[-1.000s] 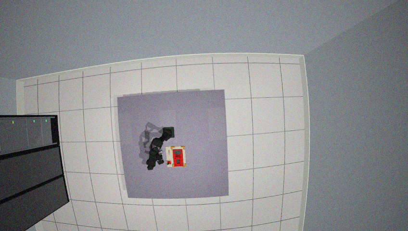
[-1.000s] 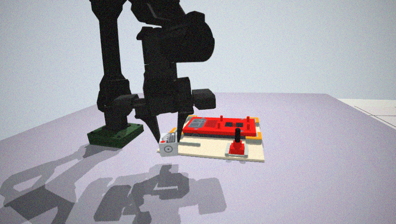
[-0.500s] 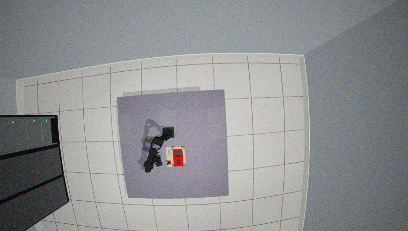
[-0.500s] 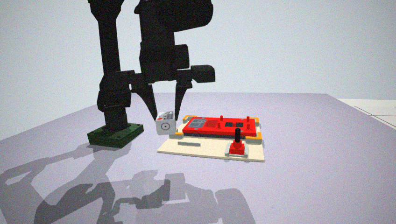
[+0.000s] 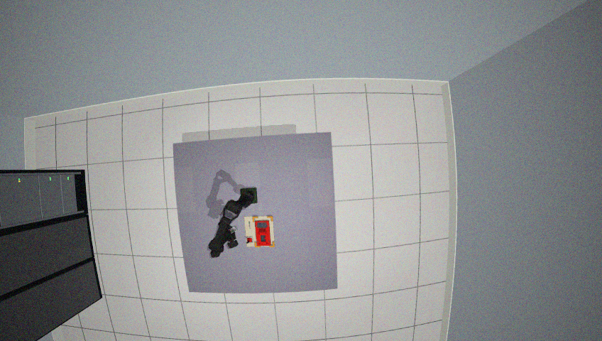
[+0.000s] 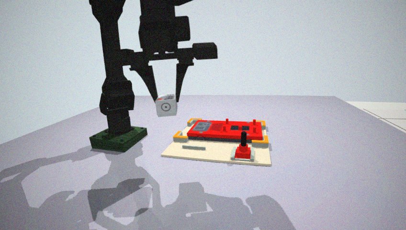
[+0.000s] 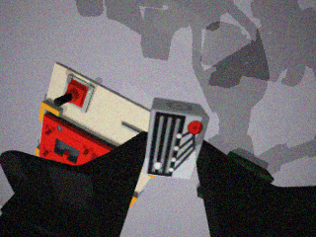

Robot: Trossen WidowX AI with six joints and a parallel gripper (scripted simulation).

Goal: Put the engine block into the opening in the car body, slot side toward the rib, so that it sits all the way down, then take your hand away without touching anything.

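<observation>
Right now my gripper tip is 13 cm short of the black upright peg, 8 cm to the right of it and 11 cm above it. Also, from my gripper tip: engine block (1 cm below).
</observation>
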